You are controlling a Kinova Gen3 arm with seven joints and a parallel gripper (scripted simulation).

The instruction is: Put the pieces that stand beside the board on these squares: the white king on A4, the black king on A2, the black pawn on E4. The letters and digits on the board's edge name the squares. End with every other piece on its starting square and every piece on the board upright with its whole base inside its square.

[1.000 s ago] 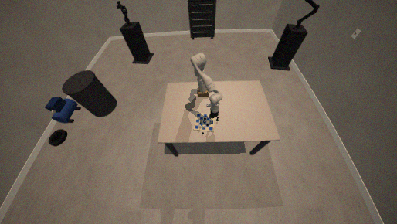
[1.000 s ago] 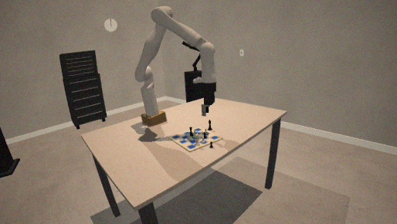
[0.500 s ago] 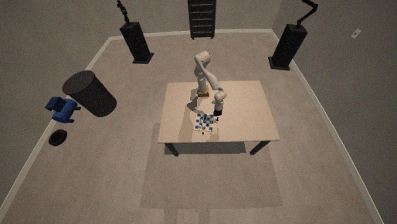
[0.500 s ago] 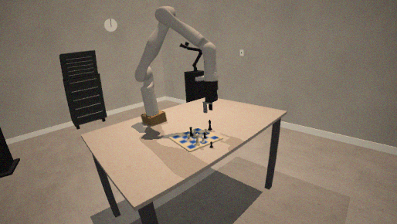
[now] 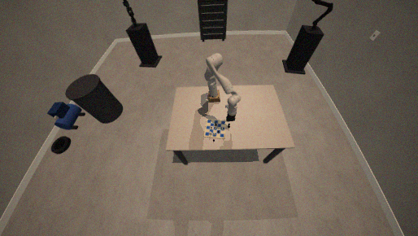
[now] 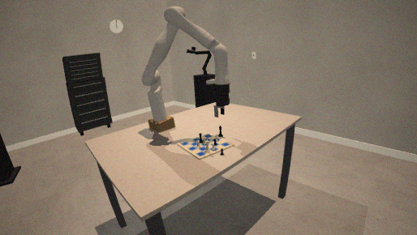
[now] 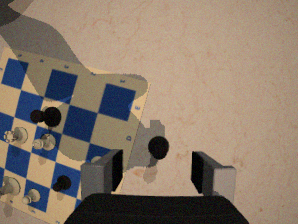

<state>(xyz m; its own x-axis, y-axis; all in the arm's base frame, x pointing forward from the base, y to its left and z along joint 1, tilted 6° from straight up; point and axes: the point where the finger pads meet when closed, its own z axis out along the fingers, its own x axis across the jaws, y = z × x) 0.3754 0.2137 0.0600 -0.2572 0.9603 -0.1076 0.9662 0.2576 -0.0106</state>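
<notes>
My gripper is now 11 cm above the black king. Round my hand: white king: 17 cm to the right, 12 cm ahead, 10 cm below; then blue-and-cream chessboard: 14 cm to the right, 14 cm below, 4 cm ahead.
</notes>
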